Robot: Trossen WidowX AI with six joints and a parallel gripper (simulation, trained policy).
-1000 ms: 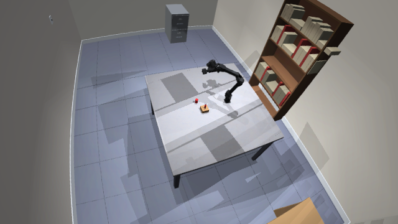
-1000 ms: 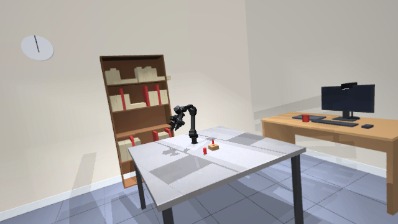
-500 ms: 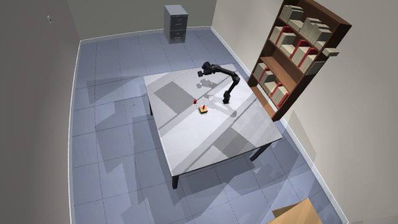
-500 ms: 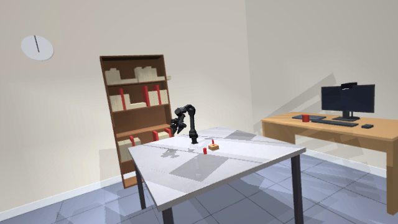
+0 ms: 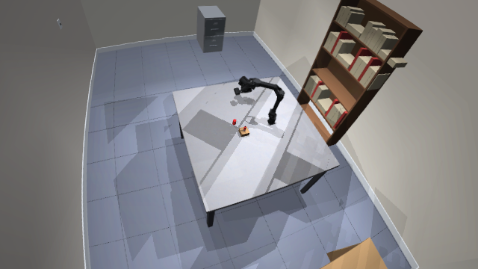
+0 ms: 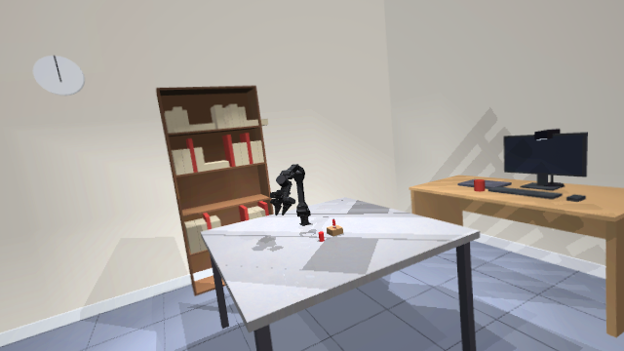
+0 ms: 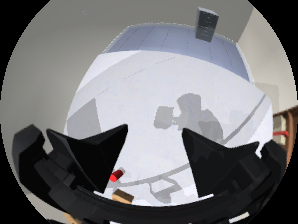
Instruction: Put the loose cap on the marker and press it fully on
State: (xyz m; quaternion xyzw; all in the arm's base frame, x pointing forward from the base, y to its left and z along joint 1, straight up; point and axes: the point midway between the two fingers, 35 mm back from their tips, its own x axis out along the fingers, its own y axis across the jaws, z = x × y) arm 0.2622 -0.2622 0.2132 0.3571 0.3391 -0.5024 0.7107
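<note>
The red cap lies 9 cm ahead of my gripper tip, 21 cm to the left of it and 16 cm below it. From my gripper tip the other things lie so: wooden holder block: 5 cm ahead, 33 cm to the left, 17 cm below.
</note>
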